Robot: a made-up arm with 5 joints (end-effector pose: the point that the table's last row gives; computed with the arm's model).
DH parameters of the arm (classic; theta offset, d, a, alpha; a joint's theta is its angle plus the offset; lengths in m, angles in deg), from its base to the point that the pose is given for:
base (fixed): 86.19 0 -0.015 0
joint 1: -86.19 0.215 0.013 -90
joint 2: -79.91 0 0.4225 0
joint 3: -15.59 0 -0.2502 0
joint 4: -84.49 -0.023 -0.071 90
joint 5: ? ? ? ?
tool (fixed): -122 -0.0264 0 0
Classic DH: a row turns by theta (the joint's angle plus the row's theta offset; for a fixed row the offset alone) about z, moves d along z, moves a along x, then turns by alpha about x.
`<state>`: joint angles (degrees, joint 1 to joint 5).
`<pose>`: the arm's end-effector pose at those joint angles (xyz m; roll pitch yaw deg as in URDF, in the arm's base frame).
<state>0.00 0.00 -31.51 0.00 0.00</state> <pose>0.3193 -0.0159 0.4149 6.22 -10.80 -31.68</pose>
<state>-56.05 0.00 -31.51 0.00 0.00</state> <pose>0.1771 -0.2812 0.4149 6.22 -10.80 -87.73</pose>
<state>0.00 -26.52 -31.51 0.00 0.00</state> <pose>0.1977 -0.0159 0.5311 22.41 -32.75 -37.83</pose>
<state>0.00 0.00 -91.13 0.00 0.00</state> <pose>0.3904 -0.0159 0.7229 57.81 -54.68 -63.16</pose>
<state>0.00 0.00 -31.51 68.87 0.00</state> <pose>0.2513 -0.0159 0.3482 -38.03 45.41 -47.29</pose>
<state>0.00 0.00 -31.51 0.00 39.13</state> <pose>0.3329 -0.0152 0.4232 19.45 4.45 -66.14</pose>
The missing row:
joint 5: 89 0.0321 0.0222 -160.94
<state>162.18 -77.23 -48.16 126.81 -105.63</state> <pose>0.1404 -0.0209 0.4846 -8.95 16.49 -124.26</pose>
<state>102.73 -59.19 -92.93 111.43 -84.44</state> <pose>0.0584 -0.1424 0.7111 -41.81 -10.13 152.98</pose>
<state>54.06 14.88 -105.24 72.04 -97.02</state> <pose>0.3239 0.3743 0.5852 -27.01 7.65 115.16</pose>
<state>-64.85 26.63 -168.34 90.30 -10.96</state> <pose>0.2010 -0.4525 0.7737 9.31 -31.73 -89.32</pose>
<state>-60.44 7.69 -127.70 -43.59 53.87</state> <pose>0.1356 -0.2614 0.8410 152.53 -16.44 -149.28</pose>
